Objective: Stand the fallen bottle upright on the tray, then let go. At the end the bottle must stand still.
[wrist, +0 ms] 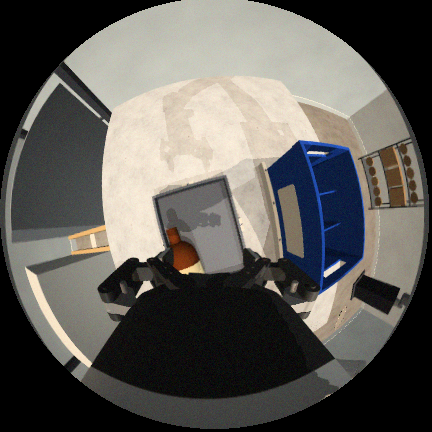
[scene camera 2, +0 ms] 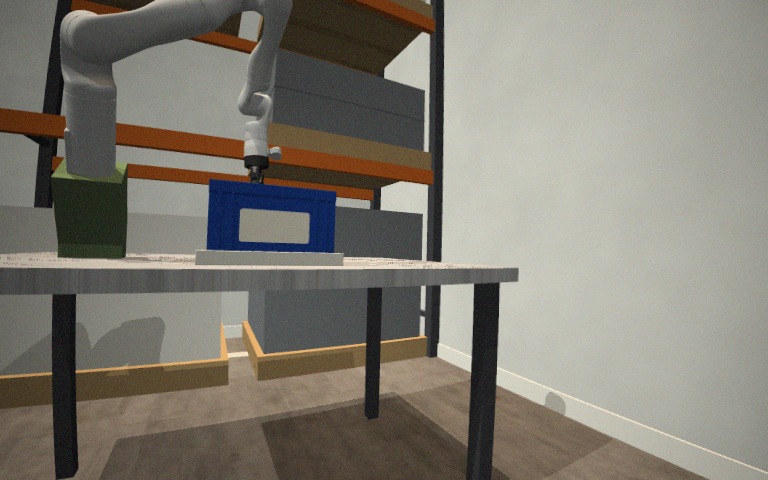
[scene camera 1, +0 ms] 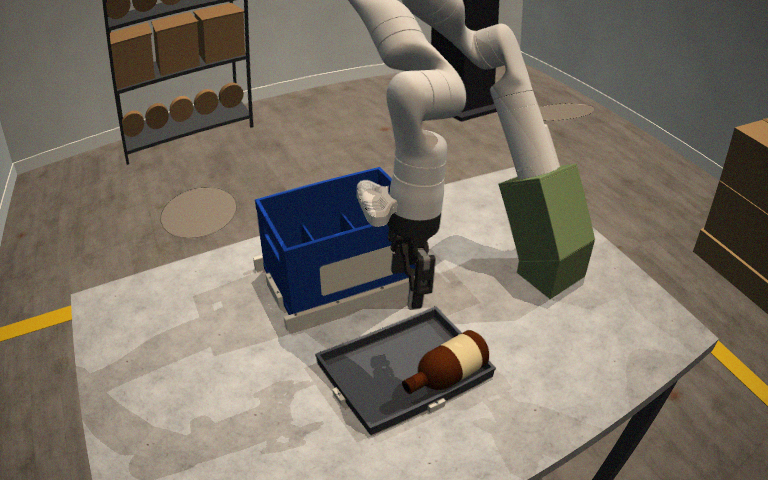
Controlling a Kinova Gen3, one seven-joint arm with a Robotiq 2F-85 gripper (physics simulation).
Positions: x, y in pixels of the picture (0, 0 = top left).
Labels:
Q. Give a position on a blue crate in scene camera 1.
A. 317, 244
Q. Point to a brown bottle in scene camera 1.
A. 442, 367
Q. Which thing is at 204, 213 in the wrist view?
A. A dark grey tray.

